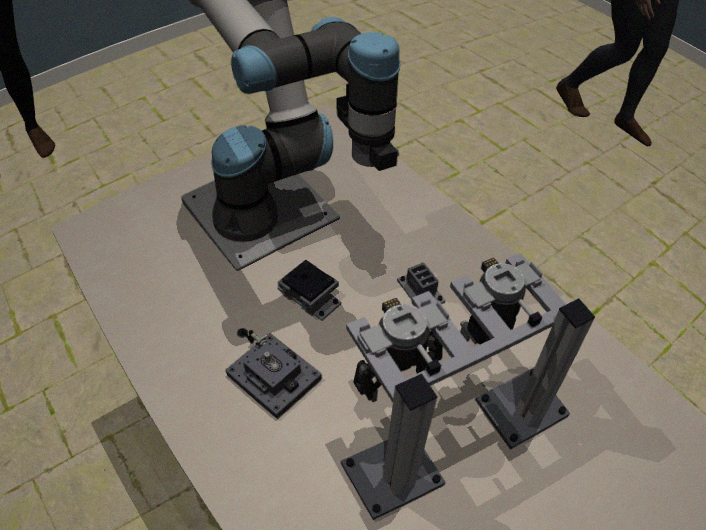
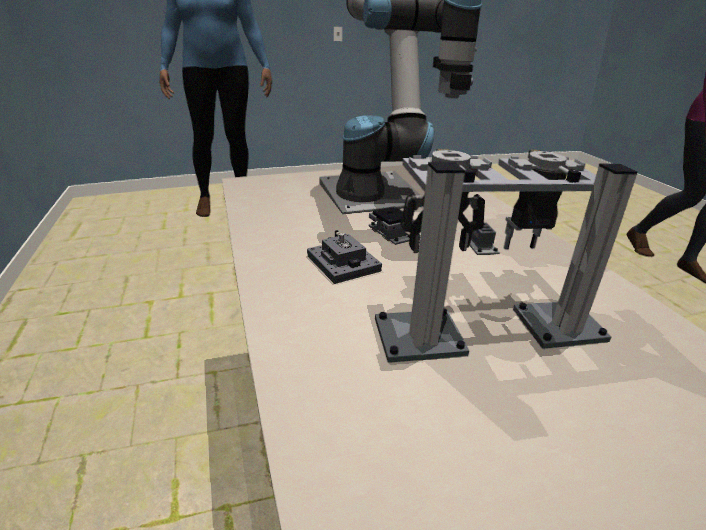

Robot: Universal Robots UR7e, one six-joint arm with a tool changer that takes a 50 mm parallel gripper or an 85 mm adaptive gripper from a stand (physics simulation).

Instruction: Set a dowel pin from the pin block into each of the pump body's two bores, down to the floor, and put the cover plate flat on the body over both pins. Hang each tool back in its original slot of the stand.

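Places are measured from the arm's base along level axes (x right, y back, z down), in metres.
Pixels of known places: arm's base, link origin: (image 1: 245,217) (image 2: 360,192).
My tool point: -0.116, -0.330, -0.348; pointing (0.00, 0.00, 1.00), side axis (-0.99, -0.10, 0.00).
Observation:
Ahead of a thing's pixels: the offset from my tool point to its top centre, as dx, dy, dz. Level surfaces: height alone.
The arm's wrist (image 1: 373,154) (image 2: 455,85) carries no tool and hangs above the table near the robot base. The 85 mm adaptive gripper (image 2: 439,249) hangs in the left slot of the stand (image 1: 406,450) (image 2: 434,285), its fingers apart. The 50 mm parallel gripper (image 2: 520,247) hangs in the right slot, fingers apart and empty. The pump body {+0.258, -0.079, +0.293} (image 1: 272,370) (image 2: 343,251) sits on its fixture plate; a small light piece stands up at its top, too small to identify surely. The dark cover plate {+0.100, +0.059, +0.309} (image 1: 308,279) (image 2: 391,215) lies on its holder. The pin block {-0.105, -0.053, +0.312} (image 1: 422,278) (image 2: 484,235) stands behind the stand; its pins are unclear.
A small clamp {+0.253, +0.012, +0.319} (image 1: 250,336) stands at the pump body's fixture. The stand's two posts and crossbar rise at the front right of the table {dz +0.363} (image 1: 273,473) (image 2: 342,427). The robot base plate (image 1: 250,255) (image 2: 350,207) is bolted at the rear. People stand beyond the table.

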